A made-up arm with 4 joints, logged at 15 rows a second.
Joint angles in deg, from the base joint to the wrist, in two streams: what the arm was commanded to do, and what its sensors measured. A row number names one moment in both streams.
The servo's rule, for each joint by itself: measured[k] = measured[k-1] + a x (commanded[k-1-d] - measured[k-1]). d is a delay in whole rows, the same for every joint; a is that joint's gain. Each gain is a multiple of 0.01, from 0.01 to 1. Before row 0 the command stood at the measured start. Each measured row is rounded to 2 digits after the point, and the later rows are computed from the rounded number. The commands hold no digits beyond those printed.
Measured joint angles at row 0:
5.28, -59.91, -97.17, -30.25
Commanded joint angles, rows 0 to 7:
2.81, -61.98, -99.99, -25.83
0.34, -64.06, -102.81, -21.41
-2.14, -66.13, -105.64, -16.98
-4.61, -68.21, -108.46, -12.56
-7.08, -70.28, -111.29, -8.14
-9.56, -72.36, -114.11, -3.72
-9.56, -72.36, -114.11, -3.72
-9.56, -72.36, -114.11, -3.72
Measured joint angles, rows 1 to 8:
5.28, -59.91, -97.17, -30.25
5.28, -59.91, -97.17, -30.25
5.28, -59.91, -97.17, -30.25
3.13, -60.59, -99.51, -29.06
0.70, -61.74, -102.25, -26.99
-1.77, -63.19, -105.06, -24.29
-4.24, -64.85, -107.88, -21.12
-6.71, -66.64, -110.71, -17.62
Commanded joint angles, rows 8 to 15:
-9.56, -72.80, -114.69, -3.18
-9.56, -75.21, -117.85, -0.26
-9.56, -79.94, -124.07, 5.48
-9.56, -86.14, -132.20, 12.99
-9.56, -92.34, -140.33, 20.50
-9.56, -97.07, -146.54, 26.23
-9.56, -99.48, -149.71, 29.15
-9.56, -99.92, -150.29, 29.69
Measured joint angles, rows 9 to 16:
-9.19, -68.53, -113.53, -13.87
-9.51, -69.79, -114.01, -11.13
-9.55, -70.64, -114.09, -9.13
-9.56, -71.35, -114.59, -7.52
-9.56, -72.62, -117.30, -5.56
-9.56, -75.04, -122.92, -2.58
-9.56, -78.70, -130.62, 1.62
-9.56, -83.20, -138.68, 6.72

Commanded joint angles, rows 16 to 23:
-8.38, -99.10, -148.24, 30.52
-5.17, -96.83, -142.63, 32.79
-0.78, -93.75, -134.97, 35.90
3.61, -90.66, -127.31, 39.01
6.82, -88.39, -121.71, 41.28
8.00, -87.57, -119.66, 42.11
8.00, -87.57, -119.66, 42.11
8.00, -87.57, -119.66, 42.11
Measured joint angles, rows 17 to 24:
-9.56, -87.78, -145.20, 11.99
-9.56, -91.64, -148.94, 16.62
-9.56, -94.37, -150.06, 20.15
-8.53, -95.93, -148.55, 22.95
-5.61, -96.23, -143.64, 25.61
-1.41, -95.41, -136.44, 28.39
2.96, -93.84, -128.86, 31.26
6.32, -92.04, -122.93, 33.97

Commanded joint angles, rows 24 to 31:
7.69, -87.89, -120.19, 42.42
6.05, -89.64, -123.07, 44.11
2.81, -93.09, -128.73, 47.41
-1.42, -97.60, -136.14, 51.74
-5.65, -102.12, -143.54, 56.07
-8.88, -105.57, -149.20, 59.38
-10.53, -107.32, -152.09, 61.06
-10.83, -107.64, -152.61, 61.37
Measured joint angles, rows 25 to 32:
7.78, -90.56, -120.22, 36.17
7.97, -89.57, -119.76, 37.77
8.00, -88.91, -119.68, 38.94
7.73, -88.57, -120.10, 39.88
6.27, -88.92, -122.57, 41.02
3.26, -90.30, -127.68, 42.75
-0.81, -92.71, -134.70, 45.18
-5.02, -95.82, -142.04, 48.12

